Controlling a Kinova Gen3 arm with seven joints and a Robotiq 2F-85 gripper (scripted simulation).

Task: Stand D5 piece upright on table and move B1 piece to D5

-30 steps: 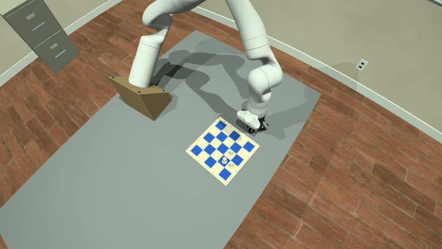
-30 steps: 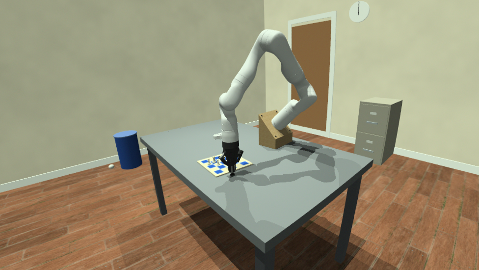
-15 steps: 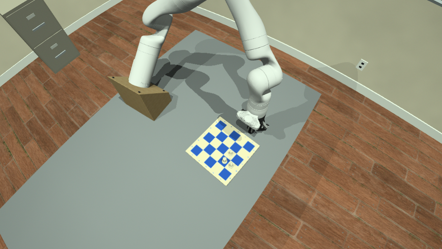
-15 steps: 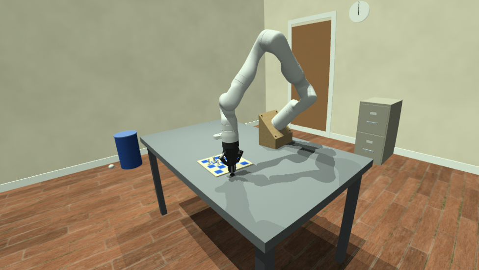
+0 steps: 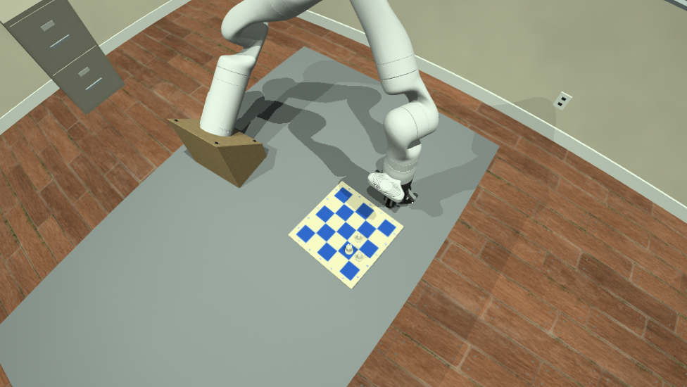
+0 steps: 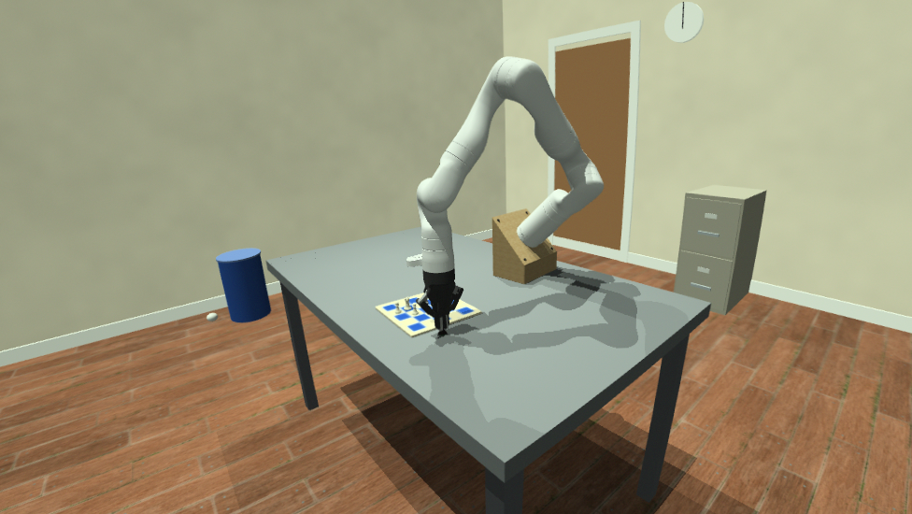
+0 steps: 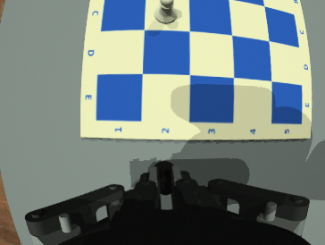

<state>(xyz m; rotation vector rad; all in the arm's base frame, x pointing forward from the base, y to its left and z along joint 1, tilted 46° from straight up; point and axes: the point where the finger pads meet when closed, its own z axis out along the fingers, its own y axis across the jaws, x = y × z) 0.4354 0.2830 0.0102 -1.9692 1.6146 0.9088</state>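
Now: the black pawn 1 cm below my hand. Round my hand: chessboard (3 cm behind, 14 cm to the right, 3 cm below).
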